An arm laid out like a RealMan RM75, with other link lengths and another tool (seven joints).
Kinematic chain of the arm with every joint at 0, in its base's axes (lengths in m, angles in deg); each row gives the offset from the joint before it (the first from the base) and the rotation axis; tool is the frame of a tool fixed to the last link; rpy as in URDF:
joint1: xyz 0 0 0.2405 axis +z
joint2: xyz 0 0 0 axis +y
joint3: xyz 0 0 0.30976 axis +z
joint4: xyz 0 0 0 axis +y
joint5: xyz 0 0 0.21 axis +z
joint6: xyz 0 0 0 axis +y
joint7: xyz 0 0 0.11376 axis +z
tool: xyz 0.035 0.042 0.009 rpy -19.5 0 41.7
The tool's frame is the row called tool.
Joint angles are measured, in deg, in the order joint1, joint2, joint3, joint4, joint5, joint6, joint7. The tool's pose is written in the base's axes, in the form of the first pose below.
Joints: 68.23 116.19 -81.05 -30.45 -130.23 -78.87 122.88
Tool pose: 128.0 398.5 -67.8 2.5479 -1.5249 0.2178
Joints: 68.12 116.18 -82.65 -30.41 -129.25 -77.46 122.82
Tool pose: 129.0 399.2 -70.9 2.5664 -1.5139 0.2137
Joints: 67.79 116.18 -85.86 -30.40 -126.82 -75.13 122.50
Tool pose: 130.8 398.9 -76.9 2.5904 -1.4885 0.2046
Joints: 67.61 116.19 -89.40 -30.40 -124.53 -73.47 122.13
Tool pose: 132.8 397.2 -82.3 2.6086 -1.4570 0.2182
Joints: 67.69 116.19 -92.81 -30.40 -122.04 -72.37 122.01
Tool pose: 132.6 394.7 -87.1 2.6153 -1.4287 0.2335
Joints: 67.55 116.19 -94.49 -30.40 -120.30 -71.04 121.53
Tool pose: 133.0 394.3 -90.7 2.6248 -1.4097 0.2195
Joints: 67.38 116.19 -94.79 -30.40 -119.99 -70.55 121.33
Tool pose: 134.0 394.4 -91.6 2.6293 -1.4066 0.2130
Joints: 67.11 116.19 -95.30 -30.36 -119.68 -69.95 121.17
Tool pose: 136.2 394.3 -92.7 2.6343 -1.4057 0.2098
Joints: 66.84 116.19 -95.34 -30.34 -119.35 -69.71 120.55
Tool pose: 138.0 394.1 -93.1 2.6353 -1.3978 0.2032
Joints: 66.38 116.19 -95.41 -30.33 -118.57 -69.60 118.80
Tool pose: 141.1 393.3 -93.4 2.6357 -1.3685 0.1962
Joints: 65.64 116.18 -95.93 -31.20 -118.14 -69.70 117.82
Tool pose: 143.8 391.6 -93.6 2.6388 -1.3401 0.1973
